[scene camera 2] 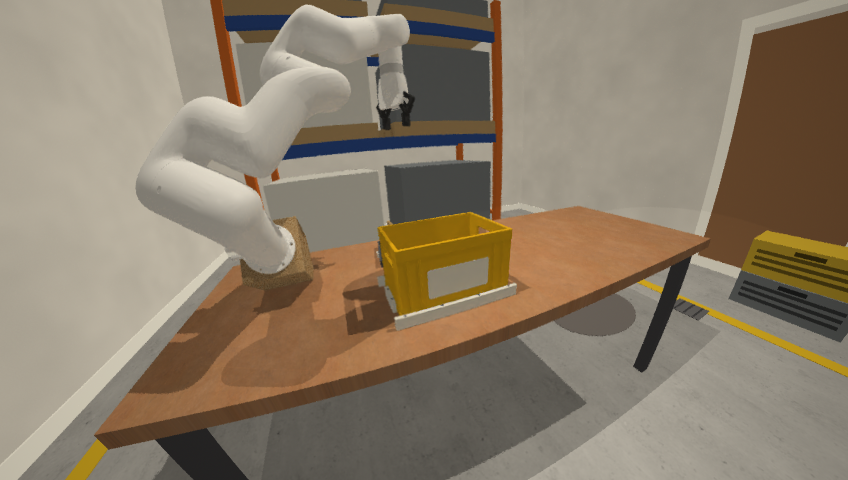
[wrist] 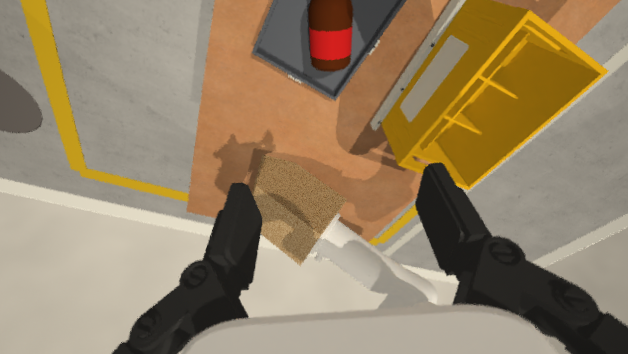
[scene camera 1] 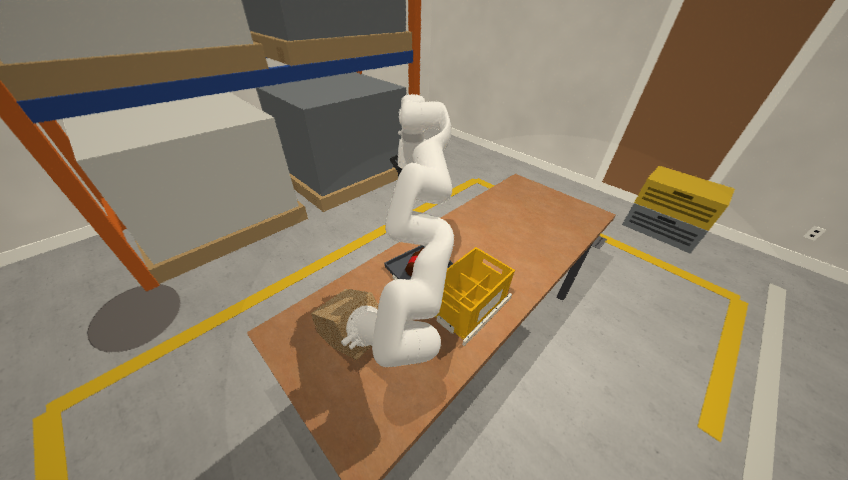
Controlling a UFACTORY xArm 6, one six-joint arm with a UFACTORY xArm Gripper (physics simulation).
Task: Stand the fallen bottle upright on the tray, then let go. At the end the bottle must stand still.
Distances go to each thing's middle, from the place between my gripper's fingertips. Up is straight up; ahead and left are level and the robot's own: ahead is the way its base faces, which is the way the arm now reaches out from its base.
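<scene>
Position of my gripper relative to the yellow crate (scene camera 2: 430,262): far to the left of it, a touch beyond it, far above it.
</scene>
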